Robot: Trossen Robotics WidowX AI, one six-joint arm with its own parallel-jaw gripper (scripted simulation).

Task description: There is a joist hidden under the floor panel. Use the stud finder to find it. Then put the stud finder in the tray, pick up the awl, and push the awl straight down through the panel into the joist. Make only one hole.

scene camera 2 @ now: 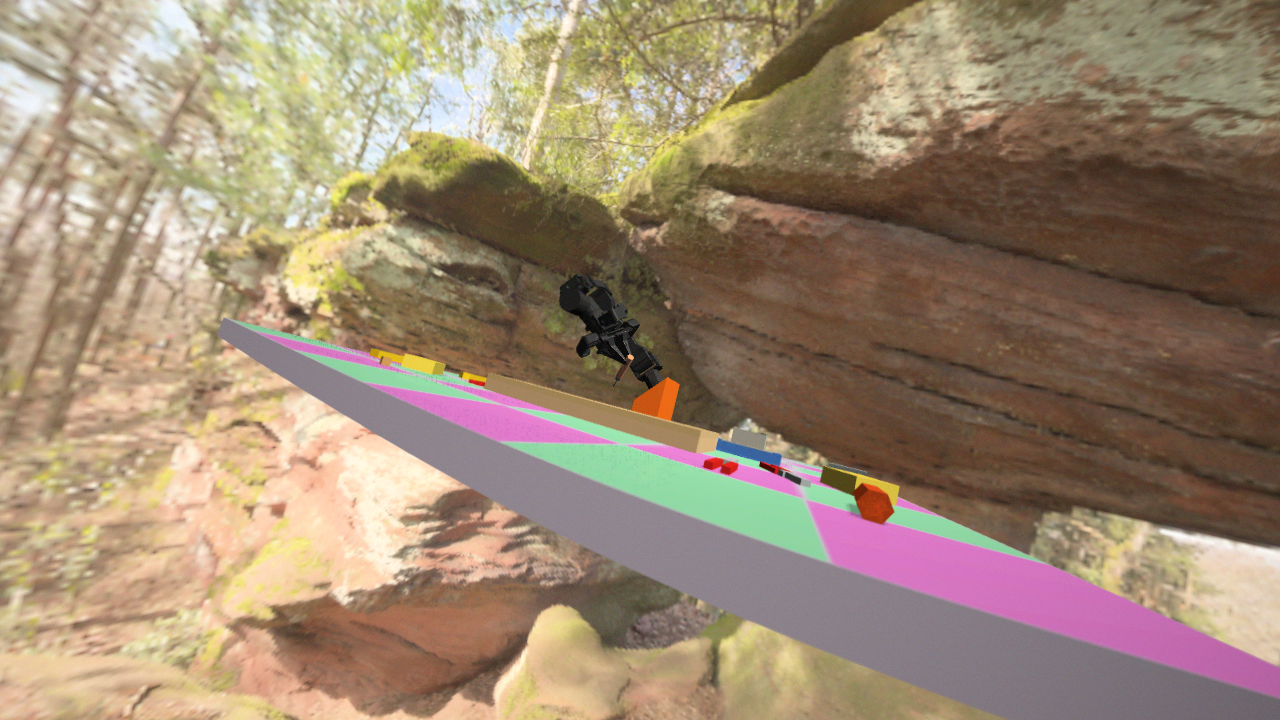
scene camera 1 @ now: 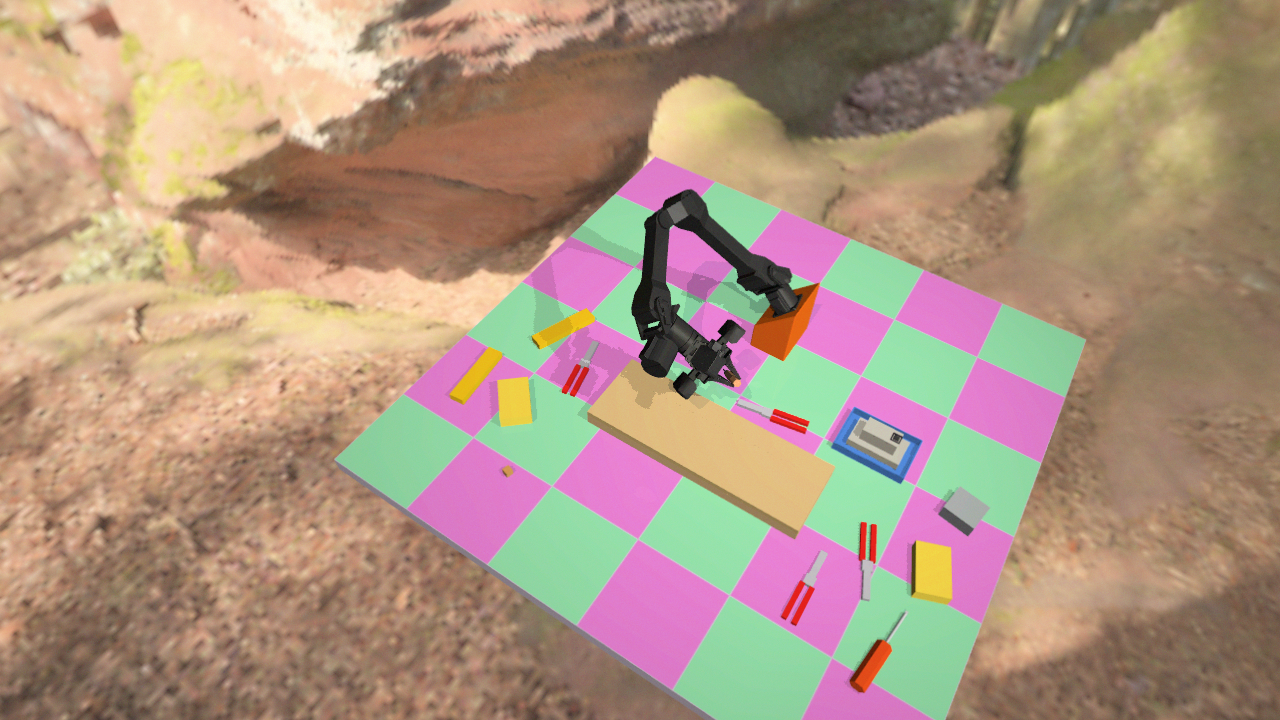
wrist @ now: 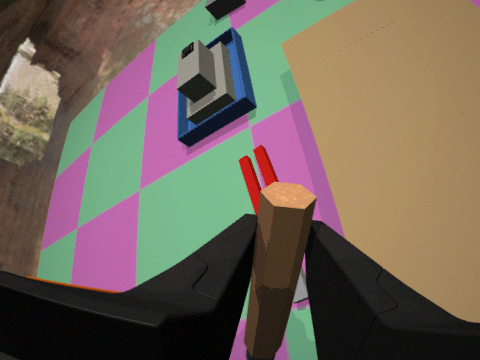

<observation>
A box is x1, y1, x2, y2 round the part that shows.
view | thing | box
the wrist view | my gripper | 0, 213, 479, 359
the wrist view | grey stud finder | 177, 39, 235, 124
</observation>
